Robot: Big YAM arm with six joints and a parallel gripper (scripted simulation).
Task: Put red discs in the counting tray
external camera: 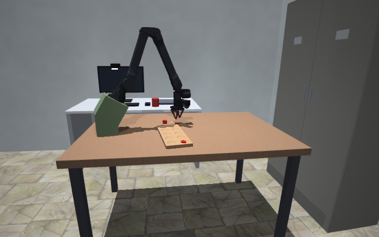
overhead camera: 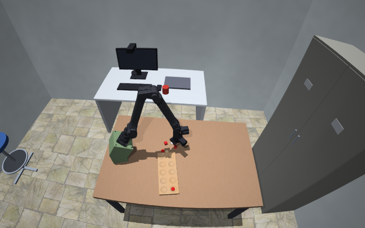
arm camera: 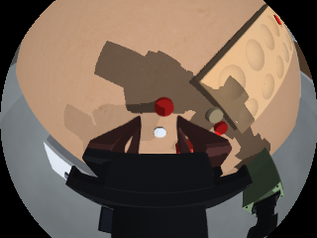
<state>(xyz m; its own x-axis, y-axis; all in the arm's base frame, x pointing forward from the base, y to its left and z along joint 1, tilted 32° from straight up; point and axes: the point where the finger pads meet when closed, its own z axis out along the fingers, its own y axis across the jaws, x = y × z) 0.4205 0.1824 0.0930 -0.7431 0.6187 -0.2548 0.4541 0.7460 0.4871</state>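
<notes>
Right now the white piece is 5 cm behind my hand, 3 cm to the left of it and 5 cm below it. Also, from my hand: wooden counting tray: 27 cm to the right, 4 cm below; then red cube: 10 cm behind, 1 cm to the left, 4 cm below; then tan disc: 7 cm behind, 7 cm to the right, 5 cm below.
</notes>
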